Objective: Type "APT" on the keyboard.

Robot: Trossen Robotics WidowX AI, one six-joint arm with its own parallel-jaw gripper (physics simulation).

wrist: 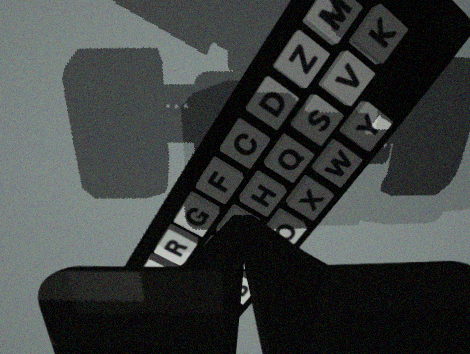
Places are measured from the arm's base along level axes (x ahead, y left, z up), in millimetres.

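Pixels of known places: gripper, fingertip midpoint: (242, 225).
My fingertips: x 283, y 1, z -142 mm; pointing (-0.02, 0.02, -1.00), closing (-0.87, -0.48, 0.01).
Behind a point stands the place of what it marks.
A black keyboard (425, 50) @(x 255, y -97, z -150 mm) with three rows of light letter keys runs diagonally from upper right to lower left. Its readable keys include F (220, 181) @(x 300, y -11, z -145 mm), G (196, 215) @(x 302, y 8, z -145 mm), R (175, 246) @(x 303, y 26, z -145 mm), H (263, 194) @(x 281, y -15, z -145 mm), X (314, 200) @(x 260, y -23, z -145 mm) and O (286, 232) @(x 262, y -4, z -145 mm). No readable A, P or T key shows. My dark gripper (242, 225) @(x 283, y 1, z -142 mm) is shut and empty, its tips overlapping a mostly hidden key in the middle row, below H. Whether the tips touch that key cannot be told. The fingers hide much of the keyboard's lower end; a partly covered key (244, 290) @(x 262, y 34, z -145 mm) shows between them.
The keyboard lies on a pale grey surface (35, 225) @(x 369, y 63, z -162 mm). Broad dark shadows (117, 125) @(x 351, y -6, z -162 mm) fall across the surface on both sides of the keyboard and over many of its keys. The keyboard's upper end runs out of the top of the view.
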